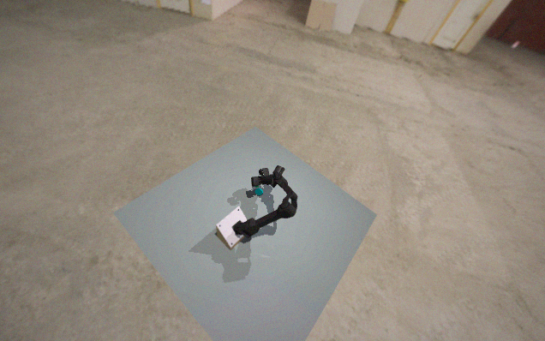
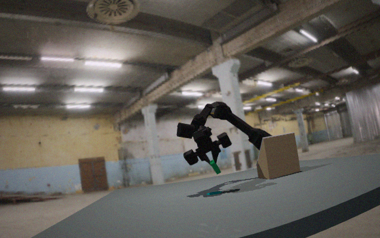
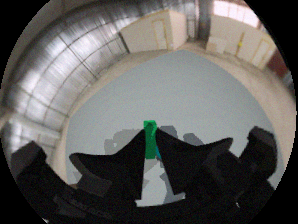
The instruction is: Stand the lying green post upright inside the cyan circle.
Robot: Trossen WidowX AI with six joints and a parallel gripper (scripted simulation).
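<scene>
The cyan circle is 40 mm to the right of my gripper tip and 110 mm below it. From my gripper tip the other things lie so: green post: 10 mm behind, 10 mm to the right, 10 mm below.
</scene>
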